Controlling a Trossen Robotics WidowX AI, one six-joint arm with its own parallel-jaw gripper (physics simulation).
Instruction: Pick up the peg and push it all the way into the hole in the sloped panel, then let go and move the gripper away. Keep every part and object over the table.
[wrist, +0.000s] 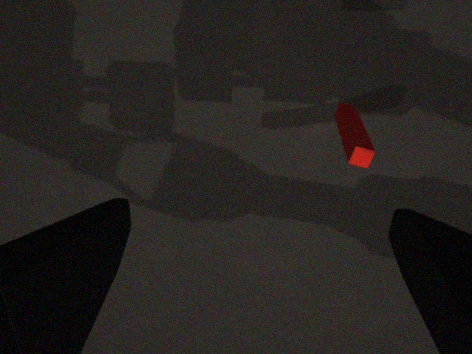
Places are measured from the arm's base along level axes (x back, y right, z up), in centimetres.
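Pixels of known places: gripper, fingertip midpoint: (261, 217).
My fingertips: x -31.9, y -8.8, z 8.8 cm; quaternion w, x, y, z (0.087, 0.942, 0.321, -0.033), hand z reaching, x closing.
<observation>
Behind a point stands the place of what it marks.
The red peg (356, 132) @[z -4.3, x -26.2, y -7.5 cm] is a square-section bar in the right upper part of the wrist view, with a bright red end face towards the camera and darker red sides. A dark shadow meets its far end. Whether it lies flat or stands upright is hard to tell. My gripper (261, 217) @[z 8.8, x -31.9, y -8.8 cm] is open, its two black fingers wide apart at the lower left and lower right. The space between them is empty, and the peg is beyond the fingertips, nearer the right finger's side. The sloped panel and its hole cannot be made out in this view.
The dark grey table top (260, 290) @[z -10.0, x -16.8, y -28.4 cm] spreads below the fingers. Broad shadows, some in the shape of the arm, cross it in the middle and at the top. The picture is dim and grainy.
</observation>
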